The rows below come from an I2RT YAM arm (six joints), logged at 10 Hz.
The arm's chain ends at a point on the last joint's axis. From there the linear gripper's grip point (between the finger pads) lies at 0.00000 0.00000 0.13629 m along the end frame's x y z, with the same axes.
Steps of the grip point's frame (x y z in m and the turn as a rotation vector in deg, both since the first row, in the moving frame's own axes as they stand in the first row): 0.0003, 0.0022, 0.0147, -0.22, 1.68, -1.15; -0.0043, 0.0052, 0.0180, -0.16, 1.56, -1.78; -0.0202, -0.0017, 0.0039, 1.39, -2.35, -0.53; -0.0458, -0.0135, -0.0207, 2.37, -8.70, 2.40; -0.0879, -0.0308, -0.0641, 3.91, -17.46, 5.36; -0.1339, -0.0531, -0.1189, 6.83, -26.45, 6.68
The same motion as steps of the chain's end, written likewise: -0.0037, 0.0017, 0.0148, -0.22, 1.68, -1.15; -0.0080, 0.0049, 0.0181, -0.16, 1.56, -1.78; -0.0146, 0.0016, 0.0041, 1.39, -2.35, -0.53; -0.0253, -0.0075, -0.0190, 2.37, -8.70, 2.40; -0.0475, -0.0197, -0.0575, 3.91, -17.46, 5.36; -0.0744, -0.0339, -0.1037, 6.83, -26.45, 6.68
